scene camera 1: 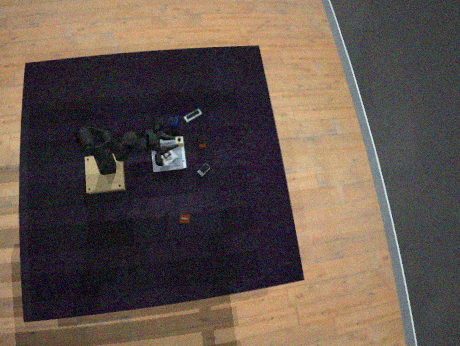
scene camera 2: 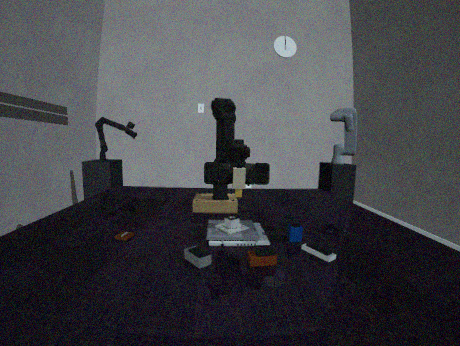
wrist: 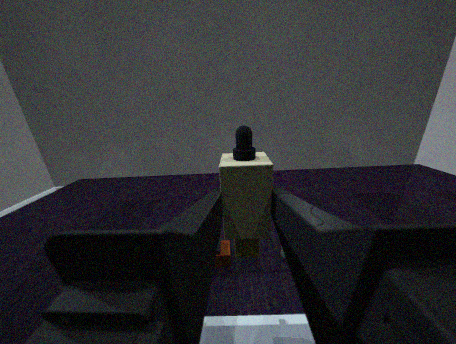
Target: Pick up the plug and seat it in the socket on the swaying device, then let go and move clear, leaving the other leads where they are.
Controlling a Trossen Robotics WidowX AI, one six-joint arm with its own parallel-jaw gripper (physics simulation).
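Observation:
The cream plug [scene camera 1: 179, 140] [scene camera 2: 239, 178] [wrist: 246, 200] has a black stub on top and a yellow tip below. My gripper [scene camera 1: 175, 141] [scene camera 2: 239, 175] [wrist: 245, 193] is shut on it and holds it upright in the air. In the wrist view the fingers flank its sides. The device is a grey slab [scene camera 1: 177, 166] [scene camera 2: 220, 233] [wrist: 255, 335] on a lighter base. A turned white plate [scene camera 2: 244, 229] with a small raised block, seemingly the socket [scene camera 2: 232, 221], sits on it. In scene camera 2 the plug is above the device and apart from it; the socket opening is unclear.
Around the device lie a blue block [scene camera 1: 173, 120] [scene camera 2: 295, 233], a long white piece [scene camera 2: 320, 253], an orange block [scene camera 1: 202, 145] [scene camera 2: 262, 259] [wrist: 224, 250] and a grey block [scene camera 2: 198, 258]. A flat orange piece [scene camera 1: 184, 219] [scene camera 2: 124, 236] lies farther off. My arm stands on a wooden base [scene camera 1: 105, 184] [scene camera 2: 215, 205].

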